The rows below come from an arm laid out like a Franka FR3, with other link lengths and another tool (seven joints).
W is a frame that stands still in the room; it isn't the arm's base.
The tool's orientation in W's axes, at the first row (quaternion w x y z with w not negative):
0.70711, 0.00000, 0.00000, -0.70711
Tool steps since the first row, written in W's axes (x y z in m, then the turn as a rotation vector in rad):
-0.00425, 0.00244, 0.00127, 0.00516, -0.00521, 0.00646
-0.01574, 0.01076, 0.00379, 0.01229, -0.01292, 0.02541
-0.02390, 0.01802, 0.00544, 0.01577, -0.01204, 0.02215
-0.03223, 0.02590, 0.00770, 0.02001, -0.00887, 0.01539
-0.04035, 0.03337, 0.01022, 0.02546, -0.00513, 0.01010
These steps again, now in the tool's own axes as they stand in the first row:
-0.00244, -0.00425, 0.00127, 0.00521, 0.00516, 0.00646
-0.01076, -0.01574, 0.00379, 0.01292, 0.01229, 0.02541
-0.01802, -0.02390, 0.00544, 0.01204, 0.01577, 0.02215
-0.02590, -0.03223, 0.00770, 0.00887, 0.02001, 0.01539
-0.03337, -0.04035, 0.01022, 0.00513, 0.02546, 0.01010

